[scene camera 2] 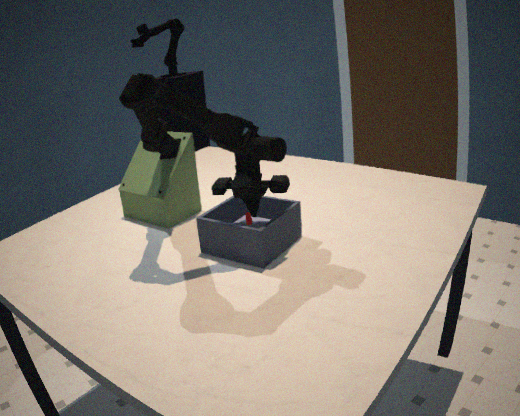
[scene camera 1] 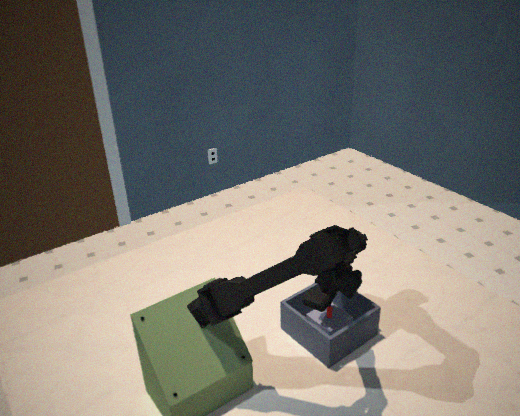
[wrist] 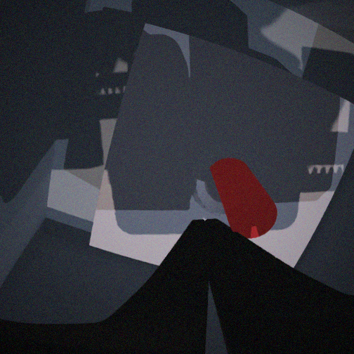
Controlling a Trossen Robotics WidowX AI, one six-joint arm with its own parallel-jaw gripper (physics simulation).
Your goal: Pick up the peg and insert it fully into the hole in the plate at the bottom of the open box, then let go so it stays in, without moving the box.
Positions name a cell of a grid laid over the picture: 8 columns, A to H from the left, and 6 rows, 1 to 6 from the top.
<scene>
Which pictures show my gripper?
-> Scene camera 2, scene camera 1 and the wrist view: all of them.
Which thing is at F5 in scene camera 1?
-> A pale plate.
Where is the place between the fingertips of my gripper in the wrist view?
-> E4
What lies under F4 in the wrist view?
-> A red peg.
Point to a pale plate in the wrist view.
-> At E2
</scene>
